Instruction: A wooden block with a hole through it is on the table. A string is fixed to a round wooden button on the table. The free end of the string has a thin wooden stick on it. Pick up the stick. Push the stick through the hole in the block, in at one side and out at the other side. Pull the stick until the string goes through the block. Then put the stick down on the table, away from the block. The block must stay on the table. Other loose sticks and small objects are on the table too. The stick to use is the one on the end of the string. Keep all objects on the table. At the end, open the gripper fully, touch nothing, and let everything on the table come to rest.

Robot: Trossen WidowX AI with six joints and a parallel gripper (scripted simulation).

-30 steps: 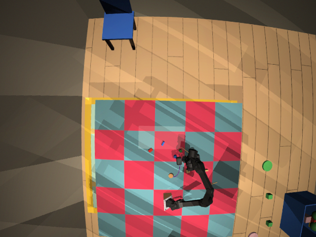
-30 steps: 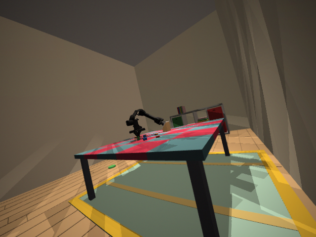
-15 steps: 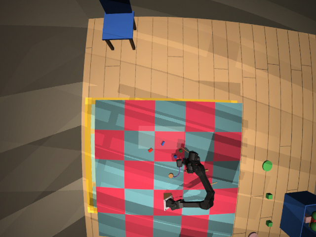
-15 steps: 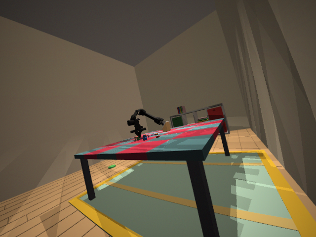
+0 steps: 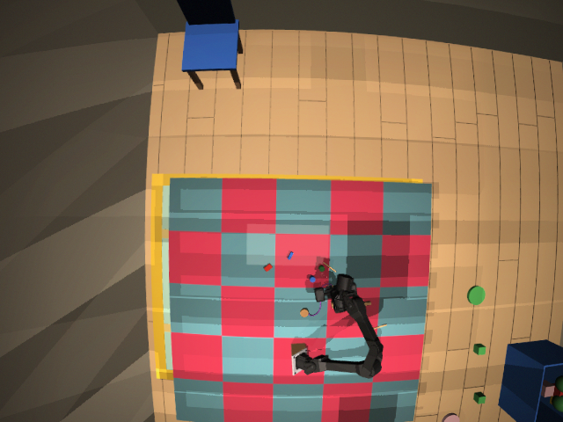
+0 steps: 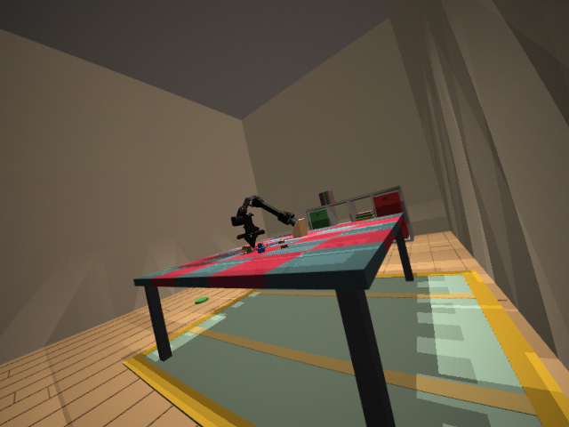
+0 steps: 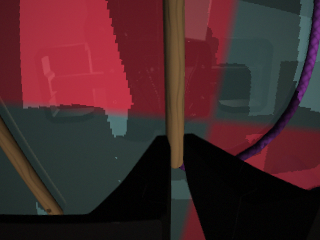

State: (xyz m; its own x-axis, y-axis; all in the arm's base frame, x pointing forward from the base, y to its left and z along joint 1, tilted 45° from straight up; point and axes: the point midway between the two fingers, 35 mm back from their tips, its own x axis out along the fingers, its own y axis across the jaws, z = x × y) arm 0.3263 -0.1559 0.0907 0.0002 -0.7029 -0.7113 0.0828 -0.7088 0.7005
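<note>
My gripper tip is 90 mm past the wooden block and 10 mm to the left of it. Also, from my gripper tip: round wooden button 120 mm behind, 140 mm to the left, 10 mm below; loose stick 30 mm ahead, 70 mm to the right, 10 mm below; green piece 100 mm ahead, 50 mm to the left, 10 mm above.
</note>
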